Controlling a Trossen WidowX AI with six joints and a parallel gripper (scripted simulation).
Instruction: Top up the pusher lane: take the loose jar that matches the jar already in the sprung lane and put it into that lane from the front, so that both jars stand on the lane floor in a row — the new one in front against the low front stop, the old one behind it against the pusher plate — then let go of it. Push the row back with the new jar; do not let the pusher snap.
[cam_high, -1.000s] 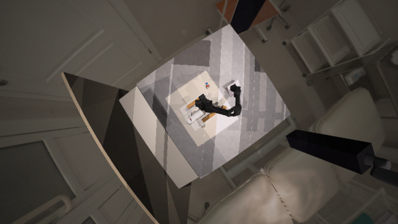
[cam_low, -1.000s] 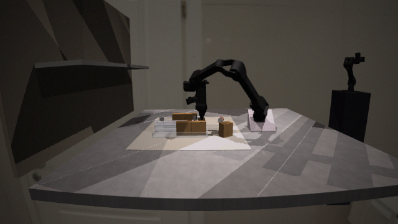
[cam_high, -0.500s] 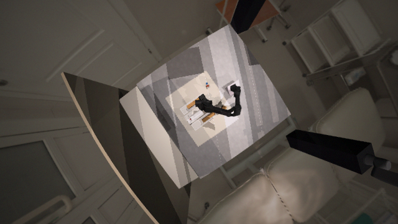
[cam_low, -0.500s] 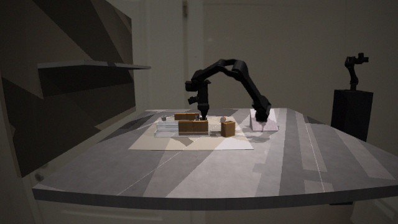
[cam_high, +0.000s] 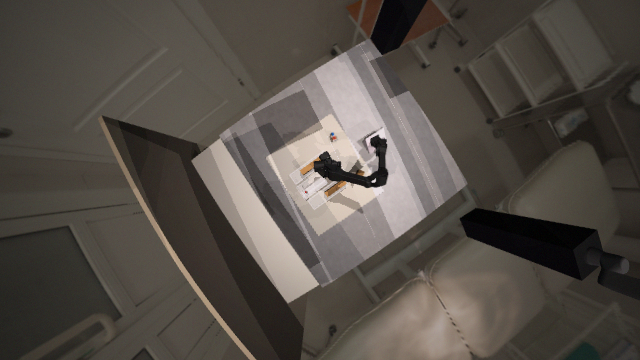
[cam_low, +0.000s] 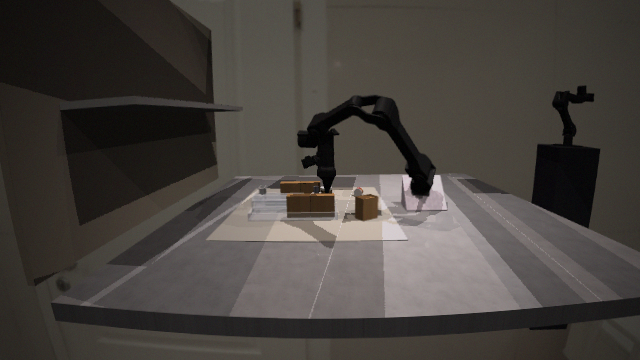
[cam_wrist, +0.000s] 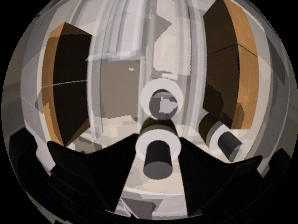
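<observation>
My gripper tip is 10 mm short of the jar and 80 mm to the left of it. Round my gripper tip: clear lane rack 140 mm ahead, 40 mm to the left, 30 mm below; brown block 140 mm behind, 130 mm to the left, 20 mm below.
</observation>
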